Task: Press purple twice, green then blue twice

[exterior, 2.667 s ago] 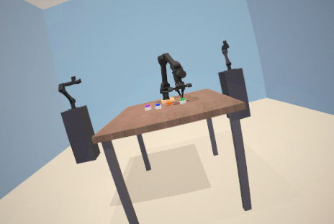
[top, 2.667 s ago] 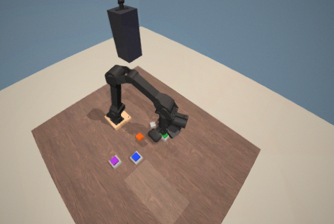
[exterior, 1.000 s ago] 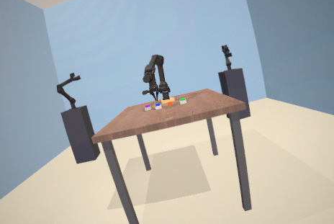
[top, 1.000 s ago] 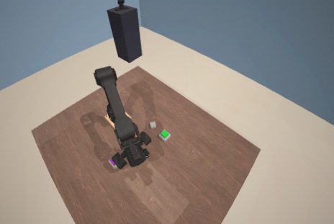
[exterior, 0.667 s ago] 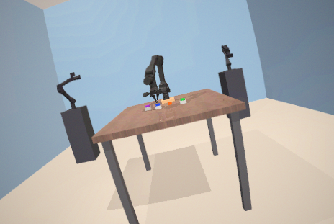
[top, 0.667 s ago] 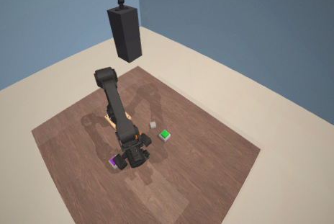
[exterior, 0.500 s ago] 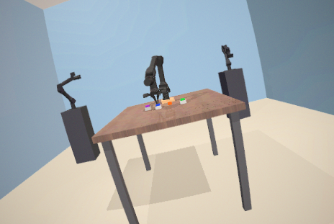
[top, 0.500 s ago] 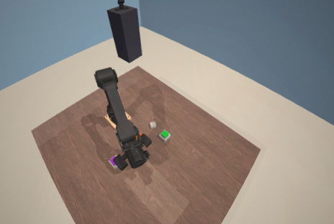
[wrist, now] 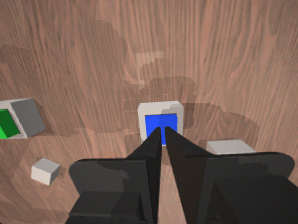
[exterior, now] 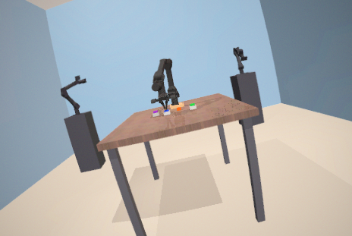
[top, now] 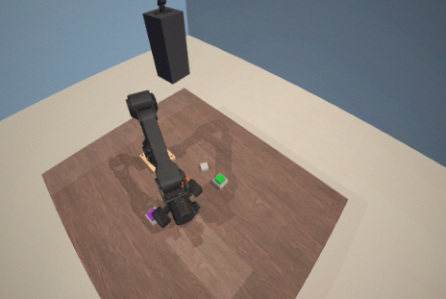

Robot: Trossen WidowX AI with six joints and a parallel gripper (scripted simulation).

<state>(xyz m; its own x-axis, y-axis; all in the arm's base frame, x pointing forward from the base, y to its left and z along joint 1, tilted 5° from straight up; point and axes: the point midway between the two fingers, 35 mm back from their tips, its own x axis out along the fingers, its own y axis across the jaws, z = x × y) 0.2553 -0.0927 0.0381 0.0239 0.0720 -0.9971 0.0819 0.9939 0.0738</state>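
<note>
Now: gripper tip 1 cm above the blue button. Round my gripper tip: orange block: 10 cm to the left, 7 cm behind, 2 cm below; purple button: 8 cm to the right, 7 cm behind; green button: 20 cm to the left, 3 cm ahead.
</note>
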